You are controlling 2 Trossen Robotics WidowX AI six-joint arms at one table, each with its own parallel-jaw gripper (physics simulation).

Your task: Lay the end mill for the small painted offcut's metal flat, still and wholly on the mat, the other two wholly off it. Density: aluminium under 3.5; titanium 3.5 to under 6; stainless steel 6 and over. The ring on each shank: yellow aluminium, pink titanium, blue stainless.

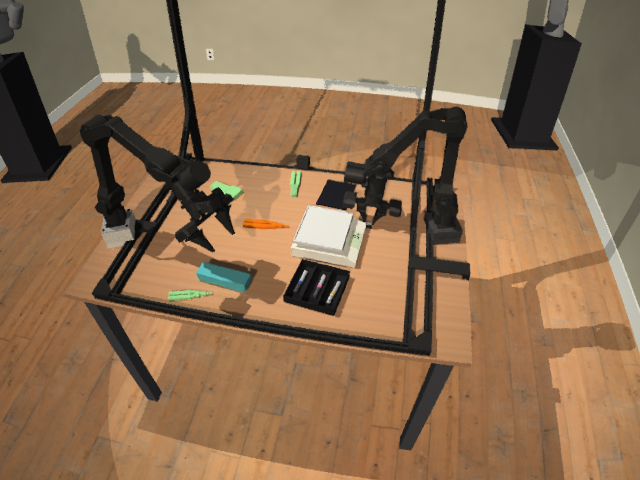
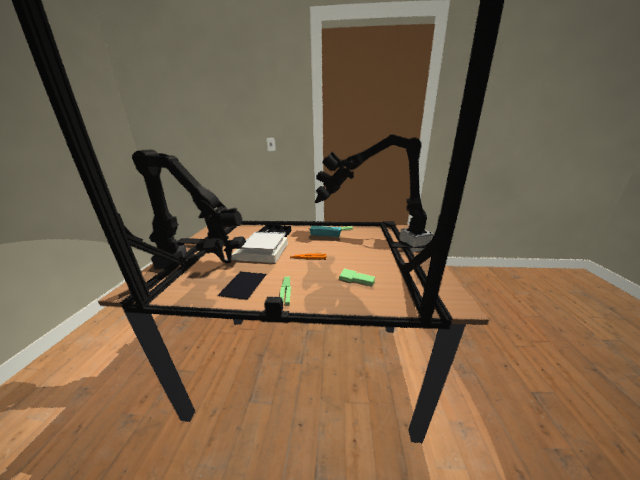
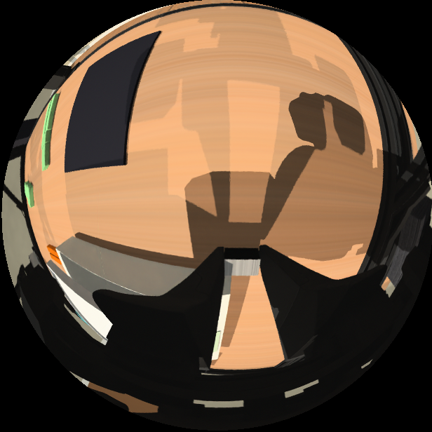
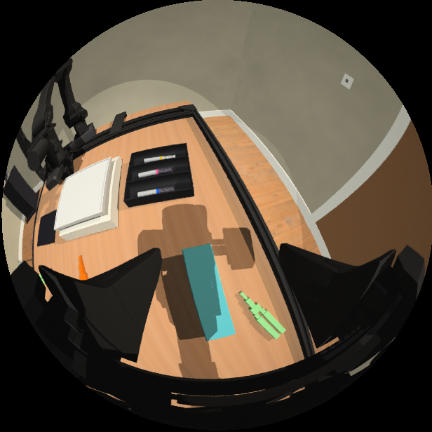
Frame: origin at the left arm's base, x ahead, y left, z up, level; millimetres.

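Seen in the pictures: left gripper, fingertip midpoint: point(image 1: 368, 223) point(image 2: 226, 261); right gripper, fingertip midpoint: point(image 1: 224, 242) point(image 2: 318, 200); left arm's base, link origin: point(image 1: 444, 221) point(image 2: 168, 251); right arm's base, link origin: point(image 1: 116, 220) point(image 2: 416, 231).
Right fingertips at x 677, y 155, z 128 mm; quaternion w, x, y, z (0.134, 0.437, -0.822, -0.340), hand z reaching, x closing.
Pixels of each thing's top centre, then the offset from my right fingertips to it. "pt": a spot on its surface instead. Level surfaces: height alone.
- small grey-white offcut, top centre: point(image 1: 368, 223) 438 mm back, 212 mm right, 167 mm down
- white scale, surface spot: point(image 1: 323, 227) pt 282 mm back, 158 mm right, 120 mm down
- black tray, top centre: point(image 1: 317, 283) point(image 2: 273, 230) 243 mm back, 35 mm left, 153 mm down
- blue-ringed, top centre: point(image 1: 300, 280) 198 mm back, 6 mm left, 167 mm down
- pink-ringed, top centre: point(image 1: 319, 284) 251 mm back, 29 mm left, 167 mm down
- yellow-ringed, top centre: point(image 1: 333, 291) 287 mm back, 58 mm left, 167 mm down
- dark mat, surface height: 179 mm down
- teal block, top centre: point(image 1: 222, 273) point(image 2: 325, 228) 28 mm ahead, 24 mm right, 145 mm down
- green clamp-like piece, top centre: point(image 1: 189, 293) 129 mm ahead, 23 mm left, 171 mm down
- orange piece, top centre: point(image 1: 265, 223) point(image 2: 308, 255) 102 mm back, 252 mm right, 169 mm down
The small grey-white offcut point(image 1: 368, 224) point(image 3: 242, 268) is beside the white scale point(image 1: 323, 227) point(image 2: 261, 248). My left gripper point(image 1: 367, 222) point(image 3: 241, 251) is shut on it, low at the table; whether it touches the table is unclear. Three end mills lie in separate slots of the black tray point(image 1: 310, 305): blue-ringed point(image 1: 300, 281) point(image 4: 155, 191), pink-ringed point(image 1: 320, 283) point(image 4: 155, 173) and yellow-ringed point(image 1: 334, 291) point(image 4: 160, 158). The dark mat point(image 1: 333, 193) point(image 2: 241, 285) point(image 3: 107, 110) point(image 4: 47, 230) bears no end mill. My right gripper point(image 1: 222, 241) point(image 4: 221, 253) is open and empty, above the table.
A teal block point(image 1: 223, 277) point(image 4: 202, 295) and a green clamp-like piece point(image 1: 188, 295) point(image 4: 262, 316) lie below the right gripper. An orange piece point(image 1: 264, 224) point(image 2: 310, 256) lies left of the scale. Green pieces point(image 1: 295, 184) point(image 1: 226, 190) lie toward the far edge. A black frame borders the table.
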